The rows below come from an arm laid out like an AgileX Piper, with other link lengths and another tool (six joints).
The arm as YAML. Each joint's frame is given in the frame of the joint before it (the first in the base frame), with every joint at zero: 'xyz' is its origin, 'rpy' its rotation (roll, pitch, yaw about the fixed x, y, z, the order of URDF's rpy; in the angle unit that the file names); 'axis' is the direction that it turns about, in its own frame. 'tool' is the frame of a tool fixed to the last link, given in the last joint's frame.
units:
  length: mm
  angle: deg
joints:
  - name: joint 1
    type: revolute
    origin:
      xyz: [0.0, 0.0, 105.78]
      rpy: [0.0, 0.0, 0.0]
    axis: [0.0, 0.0, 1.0]
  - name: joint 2
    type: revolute
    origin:
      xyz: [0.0, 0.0, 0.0]
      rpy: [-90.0, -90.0, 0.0]
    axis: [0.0, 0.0, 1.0]
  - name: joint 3
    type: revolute
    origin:
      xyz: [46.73, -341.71, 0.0]
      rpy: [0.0, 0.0, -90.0]
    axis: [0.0, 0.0, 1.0]
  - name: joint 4
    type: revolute
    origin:
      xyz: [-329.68, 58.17, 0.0]
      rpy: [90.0, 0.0, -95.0]
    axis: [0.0, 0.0, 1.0]
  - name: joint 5
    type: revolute
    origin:
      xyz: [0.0, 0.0, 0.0]
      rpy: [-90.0, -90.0, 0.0]
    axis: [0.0, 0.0, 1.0]
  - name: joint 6
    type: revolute
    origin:
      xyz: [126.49, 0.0, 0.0]
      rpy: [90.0, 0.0, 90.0]
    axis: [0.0, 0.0, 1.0]
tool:
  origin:
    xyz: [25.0, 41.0, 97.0]
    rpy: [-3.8, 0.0, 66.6]
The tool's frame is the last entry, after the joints.
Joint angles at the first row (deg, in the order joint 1, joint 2, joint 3, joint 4, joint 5, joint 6):
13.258 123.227 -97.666 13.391 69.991 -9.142
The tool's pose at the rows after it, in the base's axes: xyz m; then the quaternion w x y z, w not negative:
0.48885 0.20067 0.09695 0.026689 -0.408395 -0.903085 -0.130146
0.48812 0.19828 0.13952 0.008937 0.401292 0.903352 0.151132
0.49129 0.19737 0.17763 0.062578 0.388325 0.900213 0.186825
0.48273 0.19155 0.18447 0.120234 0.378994 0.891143 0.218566
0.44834 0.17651 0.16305 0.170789 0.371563 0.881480 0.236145
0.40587 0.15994 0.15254 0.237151 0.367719 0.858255 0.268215
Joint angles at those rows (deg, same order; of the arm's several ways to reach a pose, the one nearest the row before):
13.152 119.786 -97.666 12.714 69.991 -9.143
13.152 115.016 -97.667 12.116 69.991 -9.142
13.152 109.882 -96.175 12.026 66.244 -10.246
13.152 103.138 -86.964 12.026 56.251 -11.971
13.152 94.103 -70.651 12.026 43.012 -14.201
13.152 82.777 -53.767 13.289 28.724 -16.132

